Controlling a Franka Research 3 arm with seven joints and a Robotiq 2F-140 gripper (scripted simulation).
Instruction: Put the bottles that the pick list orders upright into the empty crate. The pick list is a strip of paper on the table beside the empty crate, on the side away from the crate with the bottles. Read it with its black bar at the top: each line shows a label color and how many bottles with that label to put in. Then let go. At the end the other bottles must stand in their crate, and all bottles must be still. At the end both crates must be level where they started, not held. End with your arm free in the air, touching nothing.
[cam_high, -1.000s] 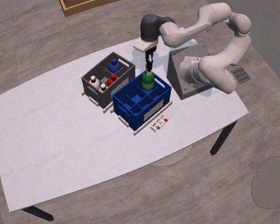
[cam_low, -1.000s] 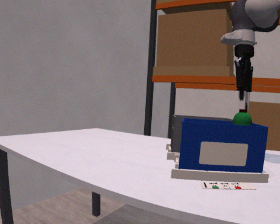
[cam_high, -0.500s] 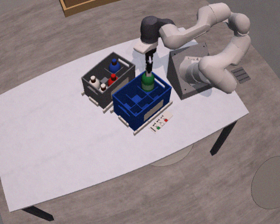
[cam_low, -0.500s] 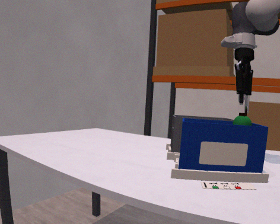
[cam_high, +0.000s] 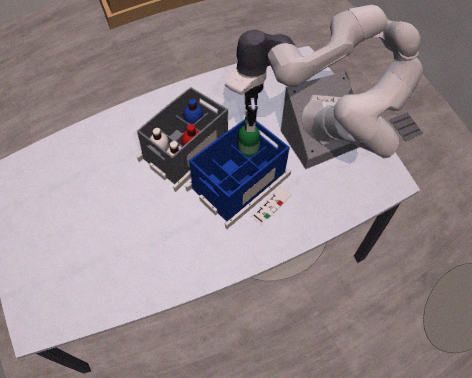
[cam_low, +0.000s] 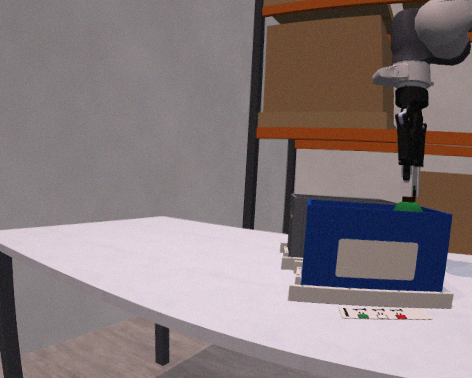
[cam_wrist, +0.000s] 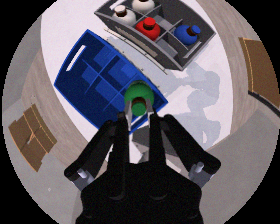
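Right now the green bottle is 80 mm below my hand. Round my hand: grey crate: 200 mm ahead, 130 mm to the right, 150 mm below; then blue crate: 60 mm ahead, 80 mm to the left, 150 mm below; then red bottle: 180 mm ahead, 90 mm to the right, 140 mm below.
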